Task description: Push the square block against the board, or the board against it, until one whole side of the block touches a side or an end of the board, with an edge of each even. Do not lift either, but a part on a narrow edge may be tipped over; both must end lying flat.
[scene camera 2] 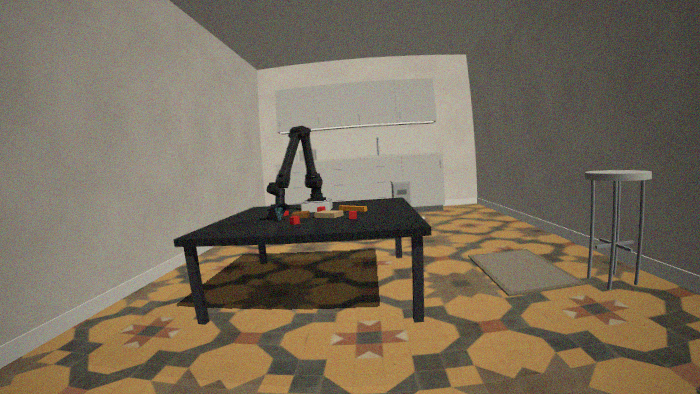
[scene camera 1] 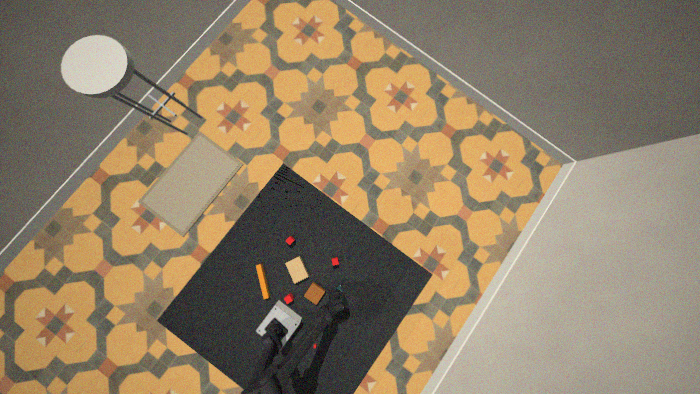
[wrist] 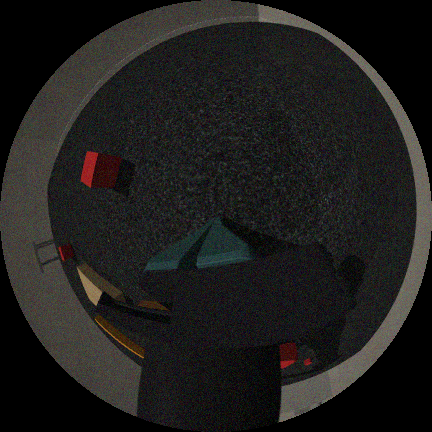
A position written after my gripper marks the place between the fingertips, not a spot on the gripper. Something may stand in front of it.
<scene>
A tan wooden board [wrist: 93, 283] rests on the table. Also in view: my gripper [wrist: 218, 222].
</scene>
